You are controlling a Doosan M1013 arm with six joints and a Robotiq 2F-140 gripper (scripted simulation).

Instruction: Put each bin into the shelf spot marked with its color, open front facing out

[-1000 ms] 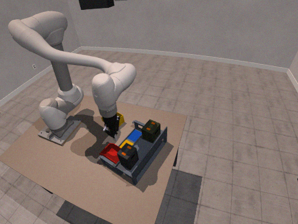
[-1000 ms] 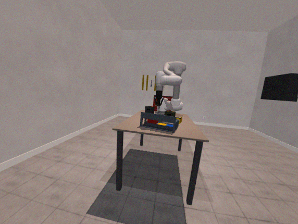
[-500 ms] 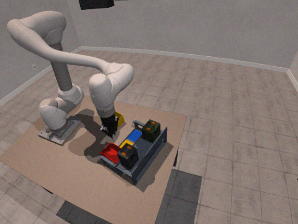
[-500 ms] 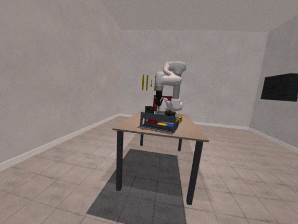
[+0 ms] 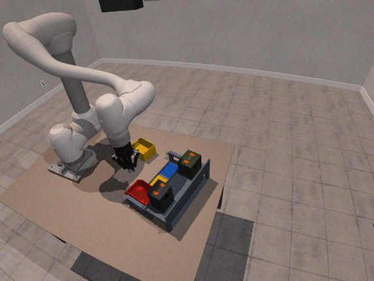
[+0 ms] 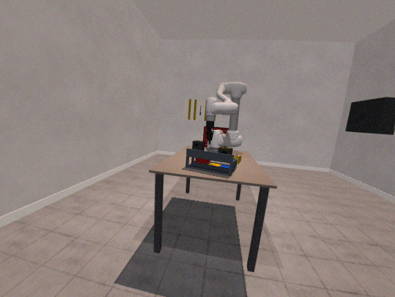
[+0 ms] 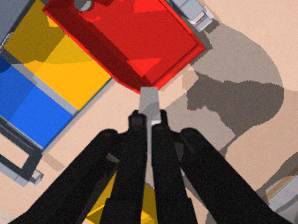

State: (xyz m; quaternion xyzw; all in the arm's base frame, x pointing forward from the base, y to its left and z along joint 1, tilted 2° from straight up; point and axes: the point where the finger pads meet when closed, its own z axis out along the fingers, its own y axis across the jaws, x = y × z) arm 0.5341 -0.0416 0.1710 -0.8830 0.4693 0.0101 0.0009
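Now: the red bin 130 mm below my hand, 50 mm ahead of it and 30 mm to the right of it. From my hand the other things lie so: yellow bin: 270 mm to the left, 140 mm below, 140 mm behind; grey shelf: 230 mm ahead, 80 mm below, 50 mm to the left.
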